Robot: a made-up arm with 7 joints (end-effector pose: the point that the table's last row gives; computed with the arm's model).
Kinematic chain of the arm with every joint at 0, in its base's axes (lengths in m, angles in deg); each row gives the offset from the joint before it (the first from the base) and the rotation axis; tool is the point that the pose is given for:
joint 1: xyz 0 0 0.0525 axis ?
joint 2: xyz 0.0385 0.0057 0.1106 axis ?
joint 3: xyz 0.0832 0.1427 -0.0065 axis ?
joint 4: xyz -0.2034 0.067 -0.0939 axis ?
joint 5: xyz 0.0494 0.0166 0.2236 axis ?
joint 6: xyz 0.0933 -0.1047 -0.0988 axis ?
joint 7: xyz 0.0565 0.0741 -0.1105 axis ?
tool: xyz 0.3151 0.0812 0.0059
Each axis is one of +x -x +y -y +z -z.
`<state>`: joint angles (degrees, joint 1 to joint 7).
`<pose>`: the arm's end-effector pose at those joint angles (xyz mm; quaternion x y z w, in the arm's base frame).
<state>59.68 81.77 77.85 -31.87 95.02 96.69 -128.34</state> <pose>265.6 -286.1 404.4 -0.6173 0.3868 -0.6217 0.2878</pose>
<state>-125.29 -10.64 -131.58 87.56 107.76 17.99 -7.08</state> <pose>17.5 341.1 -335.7 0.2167 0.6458 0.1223 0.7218</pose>
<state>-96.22 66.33 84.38 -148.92 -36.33 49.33 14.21</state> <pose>15.7 167.4 133.8 -0.9431 -0.0138 0.1318 0.3050</pose>
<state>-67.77 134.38 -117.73 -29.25 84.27 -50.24 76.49</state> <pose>-103.6 -126.0 -104.2 0.0885 0.3875 -0.8128 0.4259</pose>
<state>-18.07 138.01 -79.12 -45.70 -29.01 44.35 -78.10</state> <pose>318.9 280.9 195.8 -0.7150 -0.2501 0.2038 0.6203</pose>
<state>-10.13 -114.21 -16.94 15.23 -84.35 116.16 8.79</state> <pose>-116.8 430.8 227.5 0.2313 0.7520 0.3565 0.5038</pose>
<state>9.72 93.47 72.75 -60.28 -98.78 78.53 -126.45</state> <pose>222.2 541.1 479.2 0.4306 -0.0807 0.5814 0.6856</pose>
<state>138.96 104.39 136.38 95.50 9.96 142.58 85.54</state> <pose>78.9 99.7 636.0 -0.4531 -0.7875 -0.2802 0.3098</pose>
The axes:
joint 1: -z
joint 2: -y
joint 3: -z
joint 4: -x
joint 5: +z
joint 6: +z
joint 7: -y

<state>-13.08 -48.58 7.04 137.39 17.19 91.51 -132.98</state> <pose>124.1 302.7 342.7 0.5776 -0.1539 0.2136 0.7727</pose>
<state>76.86 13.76 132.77 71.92 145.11 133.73 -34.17</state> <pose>207.6 34.9 137.2 0.0017 -0.2691 0.5498 0.7908</pose>
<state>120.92 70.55 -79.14 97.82 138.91 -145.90 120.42</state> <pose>-227.3 -313.2 -235.8 -0.5830 0.0560 0.7773 0.2297</pose>
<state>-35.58 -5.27 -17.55 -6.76 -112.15 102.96 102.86</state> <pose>-261.1 72.8 415.7 0.3143 -0.6764 0.2000 0.6354</pose>
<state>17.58 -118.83 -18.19 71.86 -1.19 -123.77 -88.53</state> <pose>-64.9 -107.2 -24.7 -0.2530 0.6472 -0.6373 0.3332</pose>
